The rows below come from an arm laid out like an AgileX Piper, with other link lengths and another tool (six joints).
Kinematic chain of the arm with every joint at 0, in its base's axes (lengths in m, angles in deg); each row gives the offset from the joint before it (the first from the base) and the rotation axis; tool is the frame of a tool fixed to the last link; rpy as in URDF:
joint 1: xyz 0 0 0.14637 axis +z
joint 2: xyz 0 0 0 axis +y
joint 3: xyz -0.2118 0 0.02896 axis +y
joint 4: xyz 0.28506 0 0.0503 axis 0.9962 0 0.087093
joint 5: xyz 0 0 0 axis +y
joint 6: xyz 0.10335 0 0.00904 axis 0.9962 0 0.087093
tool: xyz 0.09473 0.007 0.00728 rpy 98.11 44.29 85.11
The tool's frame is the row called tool.
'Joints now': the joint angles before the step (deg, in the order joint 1, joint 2, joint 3, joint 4, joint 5, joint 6). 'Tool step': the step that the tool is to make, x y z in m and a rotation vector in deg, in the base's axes. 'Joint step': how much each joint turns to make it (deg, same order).
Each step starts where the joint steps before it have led.
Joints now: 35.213, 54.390, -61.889, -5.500, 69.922, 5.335
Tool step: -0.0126, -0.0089, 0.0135, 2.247, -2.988, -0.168
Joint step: 0.000, -6.168, 2.384, 0.000, 0.065, 0.197
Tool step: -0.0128, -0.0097, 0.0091, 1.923, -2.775, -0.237
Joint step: 0.018, -6.217, 2.799, -0.190, 0.064, 0.243
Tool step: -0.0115, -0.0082, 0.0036, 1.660, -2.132, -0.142
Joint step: -0.040, -5.640, 3.030, 0.028, -0.074, 0.159
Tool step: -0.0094, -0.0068, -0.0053, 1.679, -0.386, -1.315
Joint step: 0.026, -4.771, 3.611, -0.076, 0.044, 1.794
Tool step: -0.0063, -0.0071, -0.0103, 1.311, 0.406, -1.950
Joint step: -0.566, -4.098, 3.845, -0.010, 0.015, 1.914
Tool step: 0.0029, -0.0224, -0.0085, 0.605, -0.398, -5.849
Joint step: -5.558, -4.074, 3.466, 0.016, -0.010, 0.417
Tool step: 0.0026, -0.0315, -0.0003, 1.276, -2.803, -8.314
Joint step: -8.372, -5.761, 3.243, 0.005, -0.563, -0.004
